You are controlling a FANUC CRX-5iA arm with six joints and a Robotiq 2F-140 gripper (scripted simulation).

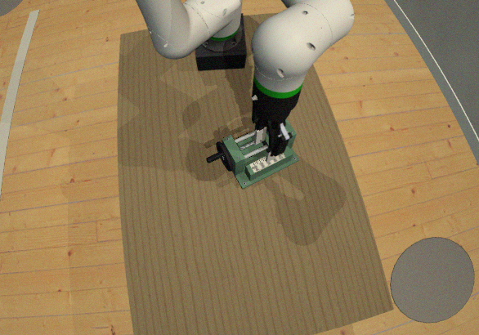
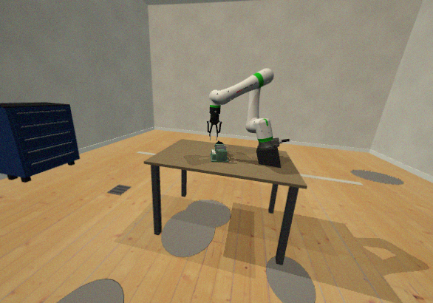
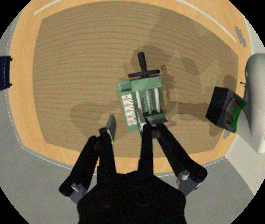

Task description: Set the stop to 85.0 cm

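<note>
Right now my hand is 8 cm past the stop block, 3 cm to the right of it and 10 cm above it.
</note>
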